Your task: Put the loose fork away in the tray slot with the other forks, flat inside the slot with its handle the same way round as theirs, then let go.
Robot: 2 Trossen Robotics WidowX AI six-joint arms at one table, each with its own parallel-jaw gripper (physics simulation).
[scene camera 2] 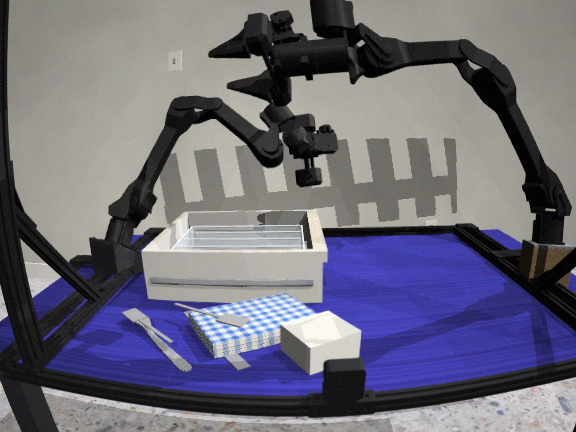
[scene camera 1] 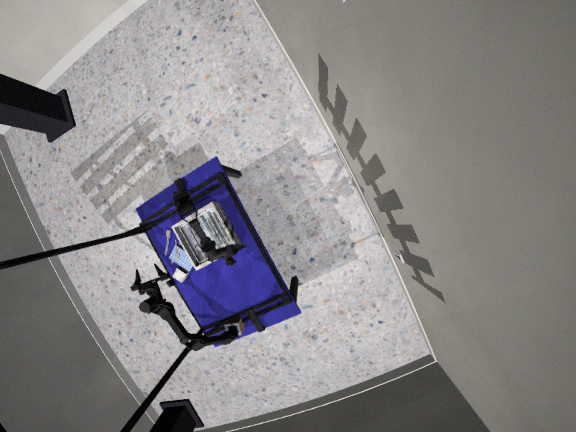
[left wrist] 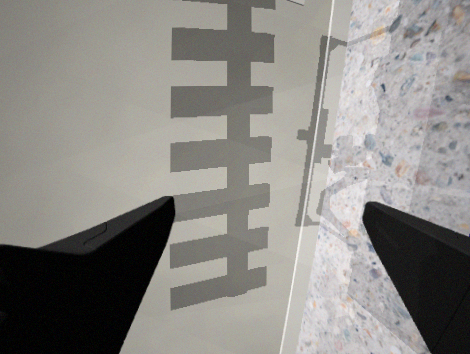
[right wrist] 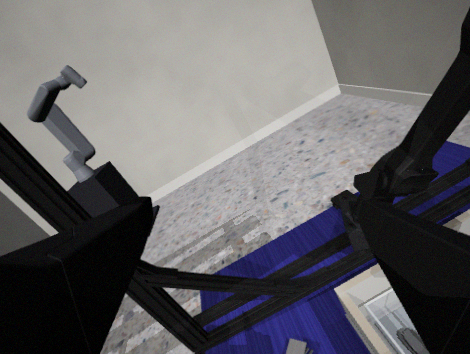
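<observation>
Two crossed grey utensils (scene camera 2: 157, 344) (scene camera 1: 167, 242) lie on the table left of the napkin; one has a broad flat head. Another grey utensil (scene camera 2: 233, 320) lies on the checked napkin, its broad head toward the lower right. I cannot tell which is the loose fork. A clear divided tray (scene camera 2: 240, 228) sits inside a whitish drawer box (scene camera 2: 230, 269) (right wrist: 350, 300); its forks cannot be made out. My left gripper (left wrist: 268, 208) is open and empty, high above the table, facing the wall. My right gripper (scene camera 2: 218, 70) (scene camera 1: 146, 270) (right wrist: 257, 208) is open and empty, high up, left of the left gripper.
The blue and white napkin (scene camera 2: 260, 317) (scene camera 1: 181, 255) lies before the drawer box, with a flat grey piece (scene camera 2: 238, 361) sticking out under it. A white box (scene camera 2: 320, 345) stands at its right. Black frame rails (scene camera 2: 200, 401) edge the blue table (scene camera 2: 415, 295).
</observation>
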